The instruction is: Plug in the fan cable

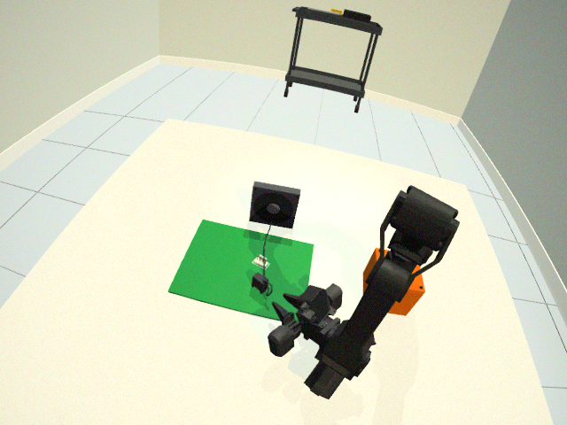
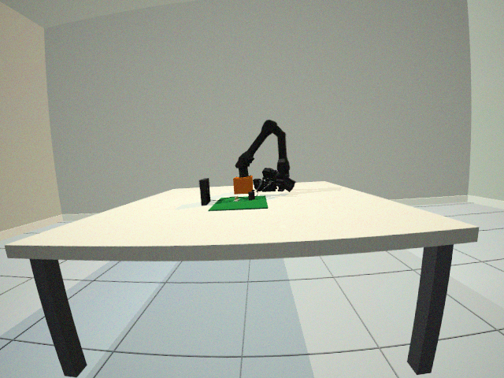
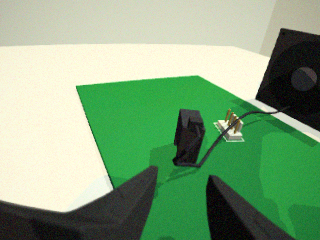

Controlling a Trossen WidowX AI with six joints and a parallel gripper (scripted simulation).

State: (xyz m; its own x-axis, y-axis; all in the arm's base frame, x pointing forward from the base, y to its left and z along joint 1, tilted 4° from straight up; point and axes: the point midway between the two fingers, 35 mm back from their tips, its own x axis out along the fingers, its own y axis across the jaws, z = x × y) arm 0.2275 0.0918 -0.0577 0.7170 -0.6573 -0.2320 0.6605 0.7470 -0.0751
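Now: the dark plug 40 mm ahead of my gripper tip, 40 mm to the right of it and 20 mm below it. Round my gripper tip: green board 80 mm ahead, 100 mm to the right, 50 mm below; white four-pin fan header 50 mm ahead, 120 mm to the right, 40 mm below; fan 40 mm ahead, 260 mm to the right, 20 mm above.
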